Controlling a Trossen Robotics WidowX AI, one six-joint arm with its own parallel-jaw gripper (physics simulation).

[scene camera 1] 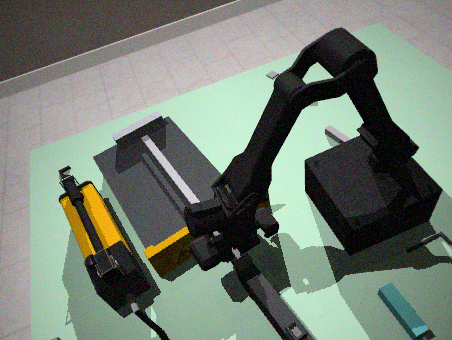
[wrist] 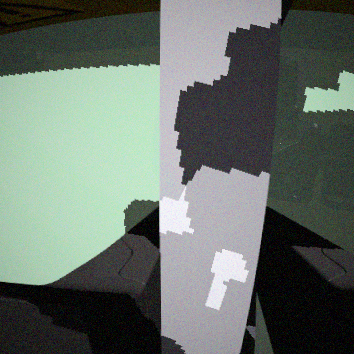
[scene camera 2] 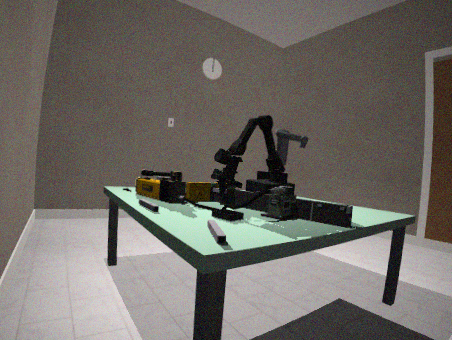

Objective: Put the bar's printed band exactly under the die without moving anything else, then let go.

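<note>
The bar is a long pale strip in the wrist view. It runs toward the yellow panel at the top, and its near end lies below the frame. A jagged dark patch crosses it; I cannot tell whether this is the printed band or shadow. My gripper is shut on the bar, with one finger along each side. In scene camera 1 a small pale piece shows below the wrist. A long pale strip lies over the grey bed beyond; the wrist hides whether it is the same bar. I cannot make out the die.
The grey bed has a yellow end panel. A yellow and black tool with a cable stands at its left. A dark elongated device lies near the wrist. A black box and teal block are at the right.
</note>
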